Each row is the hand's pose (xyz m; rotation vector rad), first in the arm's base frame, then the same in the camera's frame.
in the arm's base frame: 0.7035 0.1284 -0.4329 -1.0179 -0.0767 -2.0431
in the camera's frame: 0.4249 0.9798 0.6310 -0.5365 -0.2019 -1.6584
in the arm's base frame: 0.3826 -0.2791 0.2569 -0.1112 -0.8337 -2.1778
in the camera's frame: 0.2342 0.3016 1.1294 0.4407 -0.6532 -1.8083
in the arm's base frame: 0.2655 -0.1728 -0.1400 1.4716 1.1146 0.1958
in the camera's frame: 0.1514 0.4484 0.7369 1.2945 1.2697 0.8526
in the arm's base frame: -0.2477 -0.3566 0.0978 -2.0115 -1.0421 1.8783
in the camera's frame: -0.2347 -0.0011 0.7872 1.9389 1.8115 -1.5732
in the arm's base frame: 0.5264 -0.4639 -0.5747 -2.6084 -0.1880 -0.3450
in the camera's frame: 0.5941 0.4342 0.3553 -2.1950 -0.8165 -0.4692
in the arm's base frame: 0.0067 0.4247 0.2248 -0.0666 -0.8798 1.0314
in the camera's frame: -0.4298 0.7442 1.0999 0.2341 -1.2697 1.3986
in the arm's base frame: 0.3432 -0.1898 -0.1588 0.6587 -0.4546 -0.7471
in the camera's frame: 0.2291 0.4736 0.7386 1.0359 -0.4068 -0.2431
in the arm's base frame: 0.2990 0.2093 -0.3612 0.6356 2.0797 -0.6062
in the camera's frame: 0.0284 0.8497 0.5958 0.2728 1.9810 -0.0068
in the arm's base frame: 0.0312 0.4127 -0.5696 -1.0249 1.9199 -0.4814
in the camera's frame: -0.2637 0.9612 0.3535 -1.1839 1.3986 -0.0927
